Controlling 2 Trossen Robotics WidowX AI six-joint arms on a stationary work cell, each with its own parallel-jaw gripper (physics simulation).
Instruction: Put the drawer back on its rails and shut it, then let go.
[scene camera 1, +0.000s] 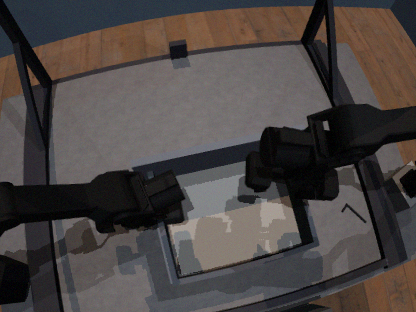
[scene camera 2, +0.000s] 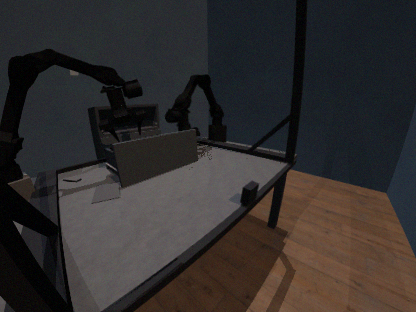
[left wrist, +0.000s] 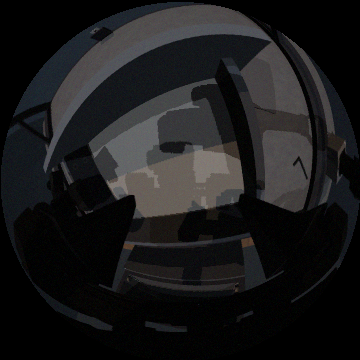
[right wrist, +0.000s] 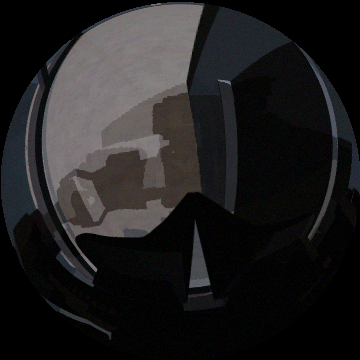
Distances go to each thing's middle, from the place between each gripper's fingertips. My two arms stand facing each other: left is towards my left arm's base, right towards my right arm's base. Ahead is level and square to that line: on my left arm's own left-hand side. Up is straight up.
Labels:
The grey drawer (scene camera 1: 227, 227) lies 190 mm to the left of my right hand, 50 mm above it and 30 mm ahead of it. Also, from my right hand: flat grey plate (left wrist: 257, 76): 430 mm to the left, 90 mm behind, 30 mm below.
I see my left gripper 8 cm to the left of the grey drawer and 7 cm above it. From my left hand the other things lie so: flat grey plate: 12 cm behind, 16 cm to the left, 14 cm below.

